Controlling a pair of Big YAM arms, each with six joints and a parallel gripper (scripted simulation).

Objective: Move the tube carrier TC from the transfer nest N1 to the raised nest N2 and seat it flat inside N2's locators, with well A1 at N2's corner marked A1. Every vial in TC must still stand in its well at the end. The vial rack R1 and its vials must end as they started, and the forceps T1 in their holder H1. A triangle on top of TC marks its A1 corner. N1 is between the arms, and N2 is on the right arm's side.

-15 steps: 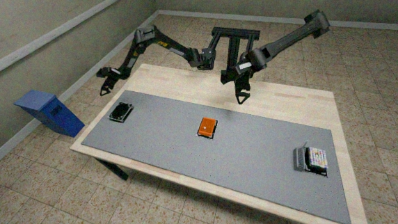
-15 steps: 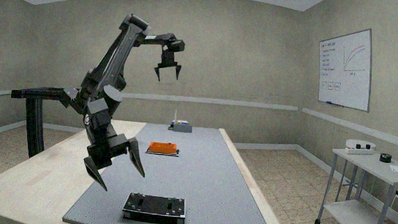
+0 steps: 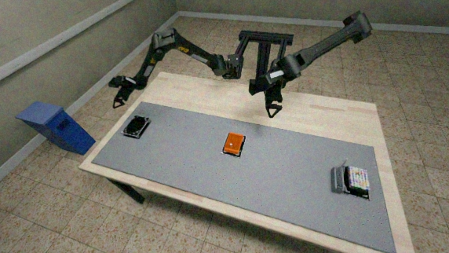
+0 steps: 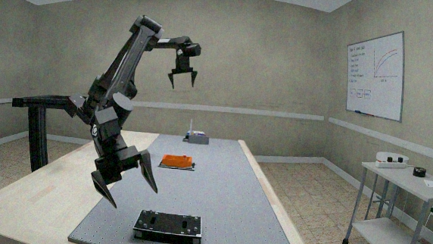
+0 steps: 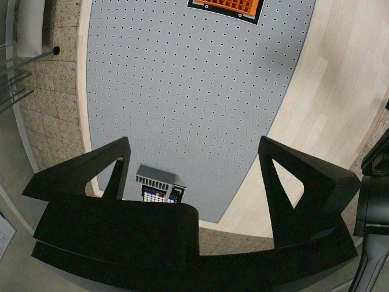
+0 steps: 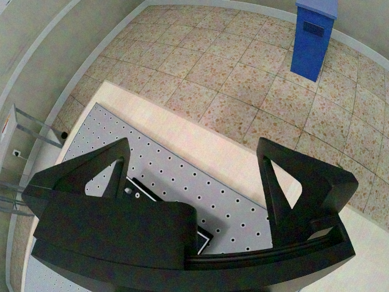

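The orange tube carrier TC lies 2 cm behind my right hand, 81 cm to the left of it and 13 cm below it. The rest, counted from my right hand: A1 label (6 cm ahead, 76 cm to the left, 14 cm below); black raised nest N2 (5 cm ahead, 13 cm to the left, 12 cm below); vial (2 cm ahead, 80 cm to the left, 11 cm below).
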